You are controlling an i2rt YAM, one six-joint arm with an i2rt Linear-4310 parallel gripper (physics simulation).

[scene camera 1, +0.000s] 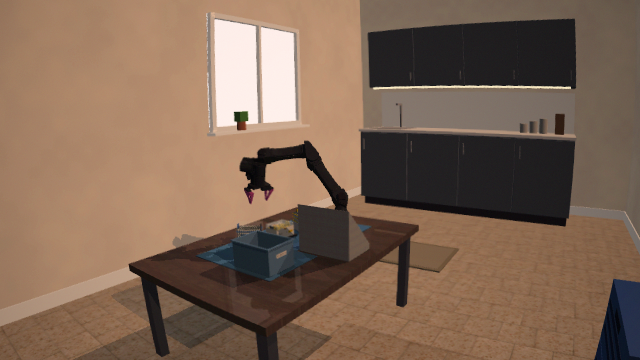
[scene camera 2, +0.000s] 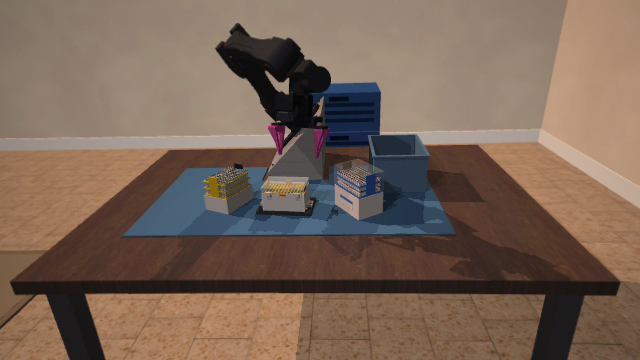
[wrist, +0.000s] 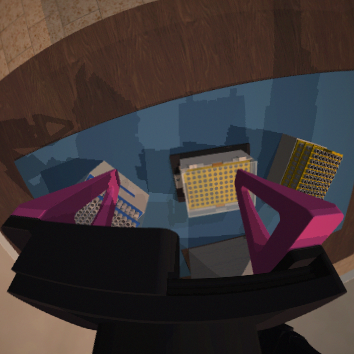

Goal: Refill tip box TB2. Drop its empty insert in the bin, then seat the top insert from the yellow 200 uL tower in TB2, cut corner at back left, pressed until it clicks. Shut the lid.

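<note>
The tip box TB2 (scene camera 1: 280,229) (scene camera 2: 285,202) is a pale box on a small dark plate at the middle of the mat. The yellow insert (scene camera 2: 286,188) (wrist: 212,187), full of round holes, sits in it. A clear lid part stands up along its arm side. The yellow tower (scene camera 2: 228,191) (wrist: 313,167) has several stacked layers with tips and stands left of TB2 in scene camera 2. The bin (scene camera 1: 263,256) (scene camera 2: 402,171) is an open blue-grey box beside the robot base. My gripper (scene camera 1: 258,201) (scene camera 2: 298,155) (wrist: 176,175) is open and empty, high above the mat, on the arm side of TB2.
The blue tower (scene camera 2: 359,196) (wrist: 131,206) stands between TB2 and the bin, with a clear cover over its layers. The grey wedge-shaped robot base (scene camera 1: 324,233) (wrist: 220,257) stands behind TB2 in scene camera 2. The blue mat (scene camera 2: 165,215) lies on the brown table (scene camera 2: 260,260).
</note>
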